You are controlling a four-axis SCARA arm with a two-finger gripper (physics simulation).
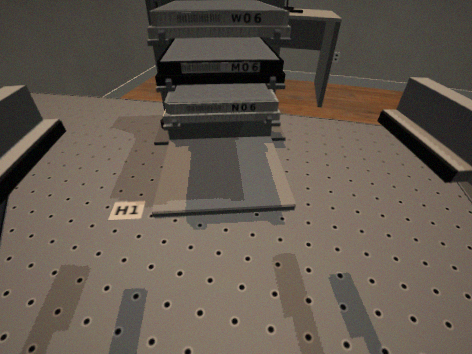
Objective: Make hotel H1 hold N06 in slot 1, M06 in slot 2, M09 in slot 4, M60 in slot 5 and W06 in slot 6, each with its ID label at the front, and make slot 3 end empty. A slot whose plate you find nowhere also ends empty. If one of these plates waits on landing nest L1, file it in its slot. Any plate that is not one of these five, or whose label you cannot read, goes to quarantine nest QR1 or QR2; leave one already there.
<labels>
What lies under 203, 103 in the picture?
A plate N06.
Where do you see a plate M06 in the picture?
233, 60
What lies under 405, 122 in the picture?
My gripper.
</labels>
